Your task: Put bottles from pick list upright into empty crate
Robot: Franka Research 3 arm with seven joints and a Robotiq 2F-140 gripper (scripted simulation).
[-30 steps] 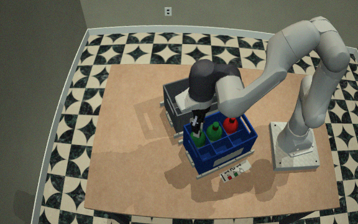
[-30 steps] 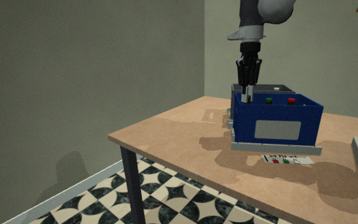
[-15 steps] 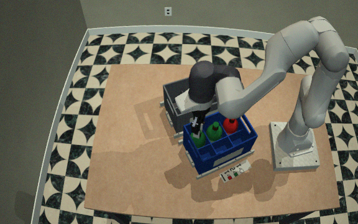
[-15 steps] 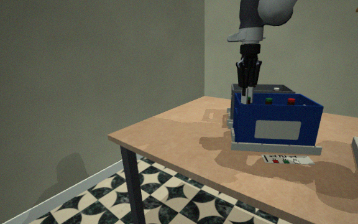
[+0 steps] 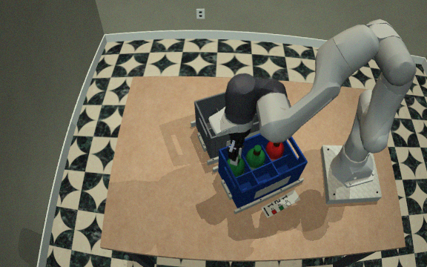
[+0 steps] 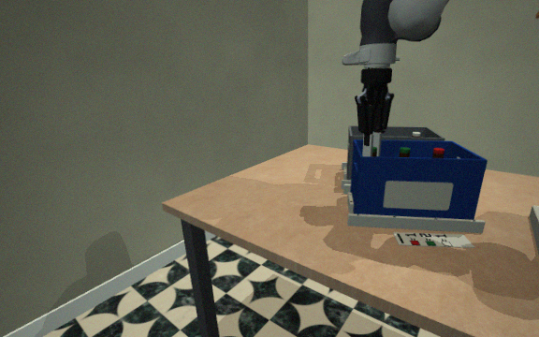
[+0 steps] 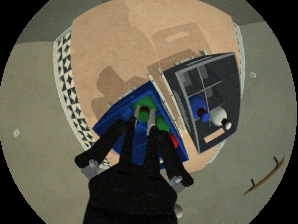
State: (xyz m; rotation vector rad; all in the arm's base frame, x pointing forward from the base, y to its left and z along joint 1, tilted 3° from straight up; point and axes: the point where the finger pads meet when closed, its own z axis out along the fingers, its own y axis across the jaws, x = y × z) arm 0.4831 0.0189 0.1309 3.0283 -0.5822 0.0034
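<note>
Now: the blue crate 10 cm behind my hand and 9 cm below it. From my hand the other things lie so: red bottle (16 cm behind, 8 cm to the right, 8 cm below); then grey crate (20 cm to the right, 9 cm below); then blue bottle (16 cm to the right, 8 cm below, 2 cm behind).
</note>
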